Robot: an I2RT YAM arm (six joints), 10 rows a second.
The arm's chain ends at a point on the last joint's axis. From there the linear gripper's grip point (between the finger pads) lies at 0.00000 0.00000 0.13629 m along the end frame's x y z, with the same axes.
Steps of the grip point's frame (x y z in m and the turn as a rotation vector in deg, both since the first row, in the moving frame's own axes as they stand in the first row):
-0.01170, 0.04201, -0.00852, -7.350, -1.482, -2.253
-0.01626, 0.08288, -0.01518, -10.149, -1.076, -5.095
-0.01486, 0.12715, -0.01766, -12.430, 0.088, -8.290
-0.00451, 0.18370, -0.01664, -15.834, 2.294, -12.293
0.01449, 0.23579, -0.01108, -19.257, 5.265, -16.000
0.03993, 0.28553, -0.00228, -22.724, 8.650, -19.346
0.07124, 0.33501, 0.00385, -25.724, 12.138, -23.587
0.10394, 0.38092, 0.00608, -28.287, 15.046, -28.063
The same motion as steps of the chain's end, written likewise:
-0.00853, 0.02451, -0.00735, -7.350, -1.482, -2.253
-0.01479, 0.05878, -0.01302, -10.149, -1.076, -5.095
-0.01719, 0.09793, -0.01447, -12.430, 0.088, -8.290
-0.01385, 0.14739, -0.01138, -15.834, 2.294, -12.293
-0.00391, 0.19321, -0.00294, -19.257, 5.265, -16.000
0.01144, 0.23748, 0.00969, -22.724, 8.650, -19.346
0.03216, 0.28371, 0.02007, -25.724, 12.138, -23.587
0.05562, 0.32803, 0.02643, -28.287, 15.046, -28.063

